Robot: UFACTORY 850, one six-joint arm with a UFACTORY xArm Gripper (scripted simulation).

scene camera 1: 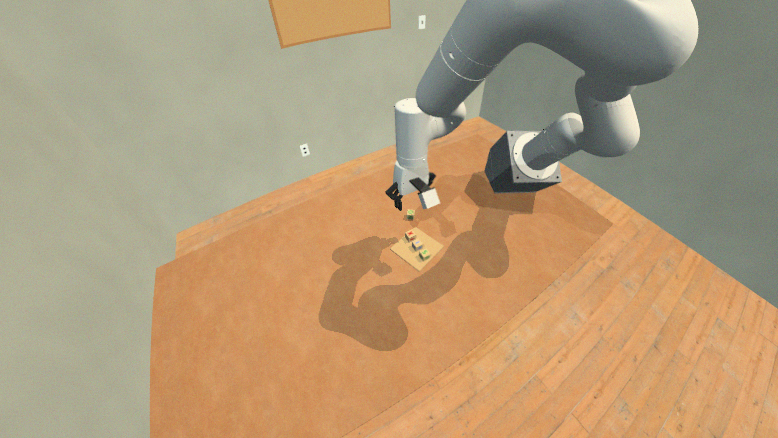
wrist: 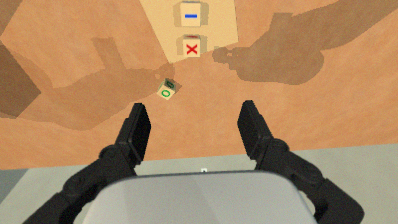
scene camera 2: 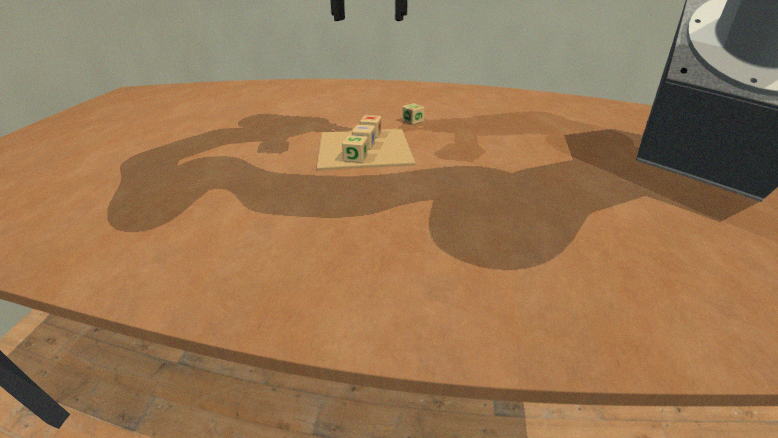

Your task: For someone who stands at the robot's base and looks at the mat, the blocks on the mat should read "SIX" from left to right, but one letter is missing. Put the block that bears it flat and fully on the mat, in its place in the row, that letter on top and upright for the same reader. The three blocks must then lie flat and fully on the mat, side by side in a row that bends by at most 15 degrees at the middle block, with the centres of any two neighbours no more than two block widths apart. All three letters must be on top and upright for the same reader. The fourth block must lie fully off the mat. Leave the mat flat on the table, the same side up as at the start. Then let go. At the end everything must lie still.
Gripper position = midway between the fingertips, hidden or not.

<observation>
In view: the gripper [scene camera 1: 411, 202] and a mat [scene camera 2: 391, 148].
The mat shows as well in scene camera 1 [scene camera 1: 403, 248]. The gripper is seen too in the wrist view [wrist: 194, 113].
</observation>
